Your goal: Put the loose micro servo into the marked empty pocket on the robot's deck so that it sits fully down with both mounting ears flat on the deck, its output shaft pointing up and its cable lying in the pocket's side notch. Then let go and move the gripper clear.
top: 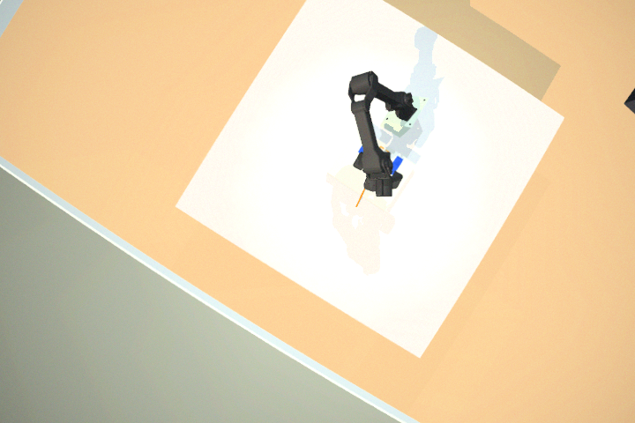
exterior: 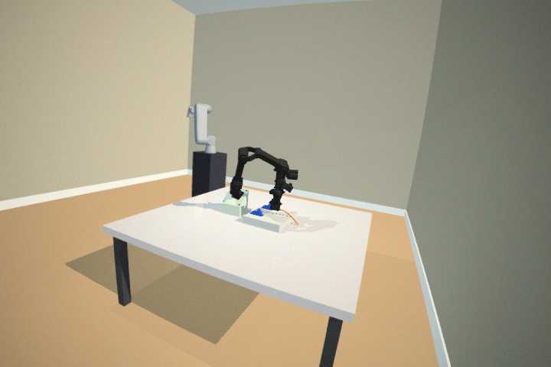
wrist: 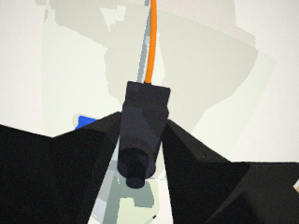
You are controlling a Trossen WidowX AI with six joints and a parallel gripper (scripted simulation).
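The deck lies 10 mm ahead of my gripper tip, 10 mm to the right of it and 100 mm below it.
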